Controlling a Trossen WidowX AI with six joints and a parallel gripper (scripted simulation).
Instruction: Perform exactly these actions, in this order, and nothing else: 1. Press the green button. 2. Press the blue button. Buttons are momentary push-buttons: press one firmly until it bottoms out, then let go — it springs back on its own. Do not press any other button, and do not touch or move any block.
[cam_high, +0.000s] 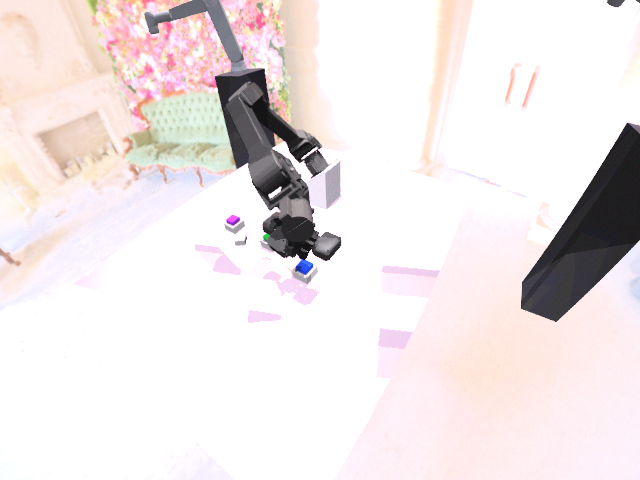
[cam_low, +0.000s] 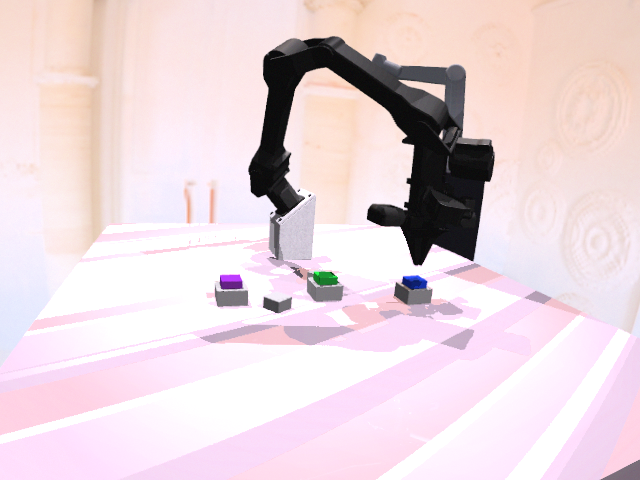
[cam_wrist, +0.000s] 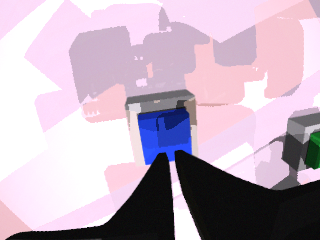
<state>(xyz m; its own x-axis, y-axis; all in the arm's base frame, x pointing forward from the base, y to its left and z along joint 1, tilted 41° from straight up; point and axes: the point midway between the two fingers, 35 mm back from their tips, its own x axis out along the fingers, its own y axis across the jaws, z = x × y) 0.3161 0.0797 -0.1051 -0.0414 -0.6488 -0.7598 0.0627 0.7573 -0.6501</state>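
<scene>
Now: gripper tip 30 mm above the blue button. Also, from my gripper tip: green button: 50 mm behind, 150 mm to the right, 30 mm below; then small grey block: 10 mm behind, 240 mm to the right, 50 mm below; then purple button: 60 mm behind, 310 mm to the right, 30 mm below.
</scene>
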